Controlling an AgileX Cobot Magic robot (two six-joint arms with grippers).
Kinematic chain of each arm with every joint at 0, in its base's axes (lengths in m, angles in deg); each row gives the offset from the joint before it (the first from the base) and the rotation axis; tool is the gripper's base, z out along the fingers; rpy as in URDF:
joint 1: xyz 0 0 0.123 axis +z
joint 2: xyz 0 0 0 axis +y
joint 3: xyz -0.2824 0 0.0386 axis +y
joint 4: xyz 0.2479 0 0.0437 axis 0.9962 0 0.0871
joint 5: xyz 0 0 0 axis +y
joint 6: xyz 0.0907 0 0.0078 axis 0.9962 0 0.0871
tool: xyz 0 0 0 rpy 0 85 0
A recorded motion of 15 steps. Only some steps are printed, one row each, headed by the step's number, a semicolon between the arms.
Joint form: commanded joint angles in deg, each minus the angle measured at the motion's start. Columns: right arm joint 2, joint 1, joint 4, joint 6, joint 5, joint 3; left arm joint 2, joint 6, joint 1, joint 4, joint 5, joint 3.
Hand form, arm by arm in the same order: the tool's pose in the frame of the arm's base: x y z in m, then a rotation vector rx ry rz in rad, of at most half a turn. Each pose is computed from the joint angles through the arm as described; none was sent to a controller.
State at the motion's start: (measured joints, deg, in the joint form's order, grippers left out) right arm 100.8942 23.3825 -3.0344 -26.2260 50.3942 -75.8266; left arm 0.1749 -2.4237 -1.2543 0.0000 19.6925 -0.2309
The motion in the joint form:
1: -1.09 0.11 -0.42 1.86 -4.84 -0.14; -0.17 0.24 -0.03 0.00 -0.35 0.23
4: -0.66 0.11 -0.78 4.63 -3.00 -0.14; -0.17 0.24 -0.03 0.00 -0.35 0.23
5: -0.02 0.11 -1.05 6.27 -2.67 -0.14; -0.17 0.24 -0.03 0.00 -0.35 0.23
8: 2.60 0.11 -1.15 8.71 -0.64 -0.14; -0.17 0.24 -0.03 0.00 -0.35 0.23
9: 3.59 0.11 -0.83 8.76 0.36 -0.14; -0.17 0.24 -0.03 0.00 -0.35 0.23
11: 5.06 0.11 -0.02 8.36 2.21 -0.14; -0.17 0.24 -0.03 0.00 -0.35 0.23
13: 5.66 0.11 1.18 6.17 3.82 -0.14; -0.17 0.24 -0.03 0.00 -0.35 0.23
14: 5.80 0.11 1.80 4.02 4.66 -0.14; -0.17 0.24 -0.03 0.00 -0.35 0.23
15: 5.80 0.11 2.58 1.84 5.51 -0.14; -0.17 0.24 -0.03 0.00 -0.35 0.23
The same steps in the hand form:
1: 0.3407 0.1438 0.2524 -1.1326 2.4446 -0.0756; 0.0537 -0.0012 0.1826 -0.0143 1.8213 -0.0428
4: 0.3394 0.1426 0.2485 -1.0917 2.5052 -0.0703; 0.0537 -0.0012 0.1826 -0.0143 1.8213 -0.0428
5: 0.3403 0.1427 0.2442 -1.0652 2.5341 -0.0687; 0.0537 -0.0012 0.1826 -0.0143 1.8213 -0.0428
8: 0.3424 0.1433 0.2262 -1.0417 2.6301 -0.0661; 0.0537 -0.0012 0.1826 -0.0143 1.8213 -0.0428
9: 0.3424 0.1436 0.2193 -1.0494 2.6647 -0.0623; 0.0537 -0.0012 0.1826 -0.0143 1.8213 -0.0428
11: 0.3416 0.1443 0.2090 -1.0700 2.7198 -0.0513; 0.0537 -0.0012 0.1826 -0.0143 1.8213 -0.0428
13: 0.3395 0.1449 0.2046 -1.1218 2.7421 -0.0334; 0.0537 -0.0012 0.1826 -0.0143 1.8213 -0.0428
14: 0.3381 0.1452 0.2034 -1.1723 2.7402 -0.0251; 0.0537 -0.0012 0.1826 -0.0143 1.8213 -0.0428
15: 0.3365 0.1456 0.2032 -1.2209 2.7355 -0.0120; 0.0537 -0.0012 0.1826 -0.0143 1.8213 -0.0428

